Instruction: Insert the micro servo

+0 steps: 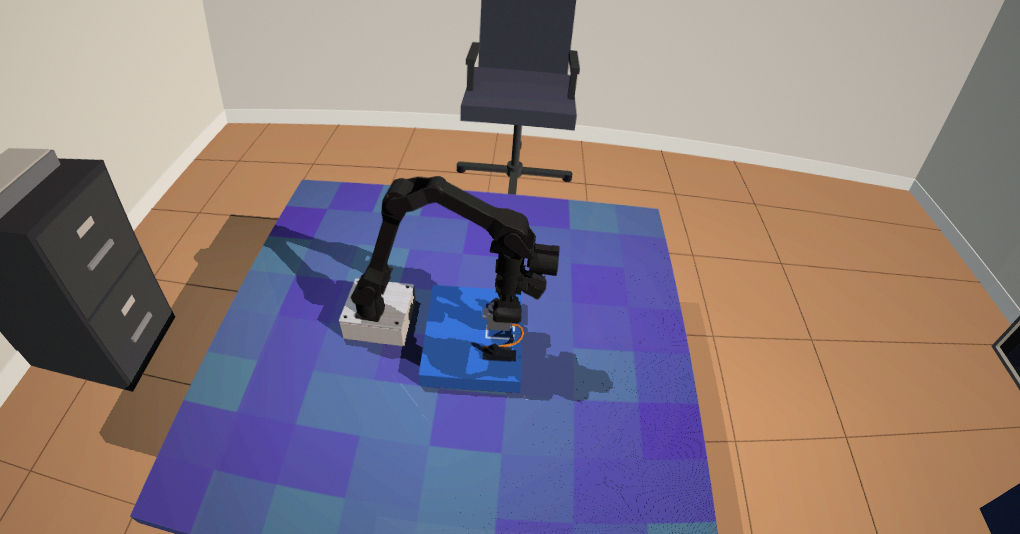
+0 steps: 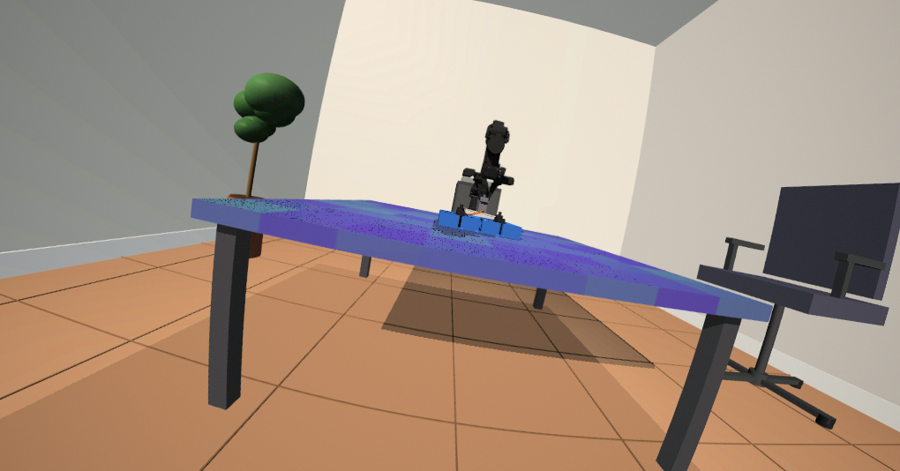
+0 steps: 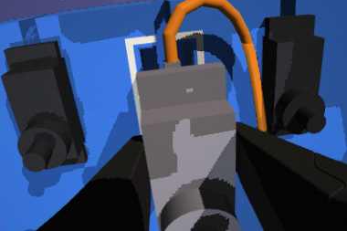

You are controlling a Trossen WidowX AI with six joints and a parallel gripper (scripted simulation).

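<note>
The blue deck is 120 mm behind my gripper tip, 10 mm to the right of it and 100 mm below it.
</note>
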